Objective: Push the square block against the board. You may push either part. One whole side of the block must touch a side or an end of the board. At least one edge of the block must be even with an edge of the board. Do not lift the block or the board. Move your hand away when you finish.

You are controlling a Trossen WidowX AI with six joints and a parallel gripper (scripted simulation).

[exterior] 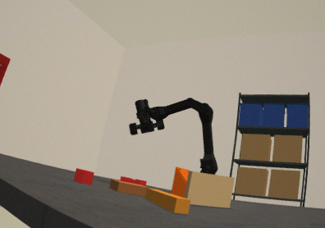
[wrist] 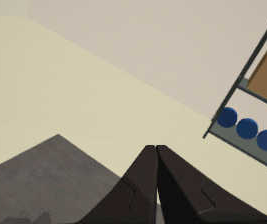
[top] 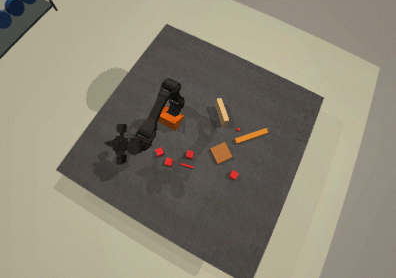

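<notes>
Now: gripper tip 49 cm short of the square block, 34 cm to the right of it and 30 cm above it. From my gripper tip the other things lie so: thin red strip 36 cm ahead, 31 cm below, 17 cm to the left; orange board 60 cm ahead, 54 cm to the left, 30 cm below.
</notes>
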